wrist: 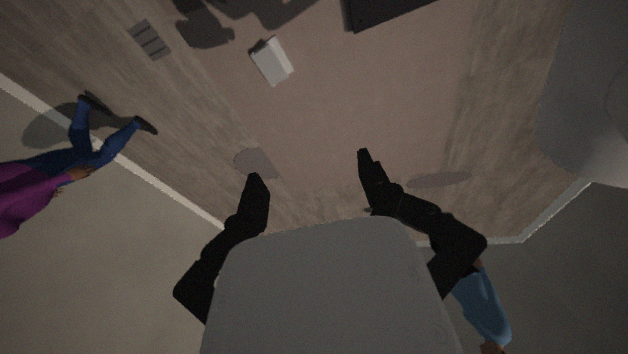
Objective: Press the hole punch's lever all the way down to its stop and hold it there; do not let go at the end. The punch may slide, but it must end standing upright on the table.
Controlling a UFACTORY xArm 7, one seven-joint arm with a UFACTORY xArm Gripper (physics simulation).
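Frame: origin at the arm's base, x ahead, y left, z up, level; millimetres.
Where they show: gripper, between the fingertips: (309,172).
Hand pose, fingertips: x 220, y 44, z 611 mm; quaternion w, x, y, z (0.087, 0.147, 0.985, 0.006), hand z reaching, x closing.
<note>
After its pixels a point has its place.
A small pale grey block-like thing (272,62) {x 423, y 27, z 30 mm} with a lighter side face lies on the pinkish table top (345,105) {x 273, y 317, z -46 mm}, in the upper middle of the wrist view. It may be the hole punch, but it is too small and dim to tell, and no lever can be made out. My gripper (309,172) {x 220, y 44, z 611 mm} is open, with its two black fingers wide apart and nothing between them. The fingertips show below the pale thing in the view and look well apart from it.
A dark flat-sided object (390,11) {x 47, y 92, z 1 mm} shows at the top edge, with dark shadows to its left. A large grey rounded shape (585,105) fills the right edge. A person in a purple top (37,190) is at the left, another in blue (482,302) at the lower right.
</note>
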